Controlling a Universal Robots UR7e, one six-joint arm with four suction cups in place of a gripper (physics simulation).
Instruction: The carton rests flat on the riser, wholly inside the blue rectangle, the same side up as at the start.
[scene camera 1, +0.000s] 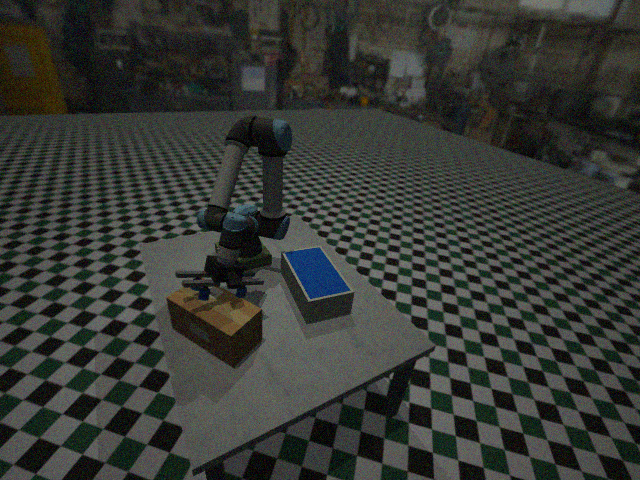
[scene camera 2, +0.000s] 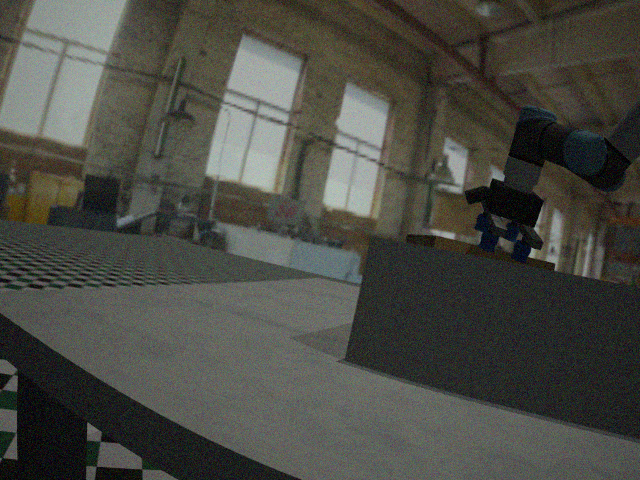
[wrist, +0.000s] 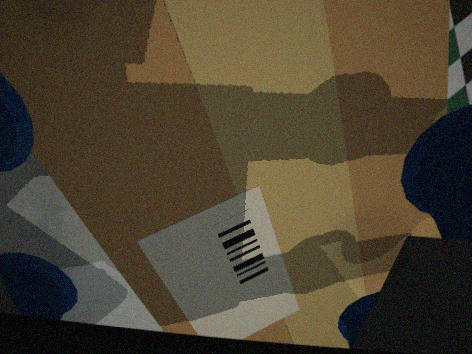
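The brown carton stands on the grey table, left of the riser and apart from it. A white barcode label faces up on its top. The grey riser carries the blue rectangle, which is bare. My gripper hangs low over the rear part of the carton's top. Its blue suction cups sit at or just above the cardboard; I cannot tell if they touch. In scene camera 2 only a brown strip of the carton shows behind the riser.
The arm's base stands at the table's back edge, between the carton and the riser. The table's front edge drops to a checkered floor. The carton stands near the table's left edge.
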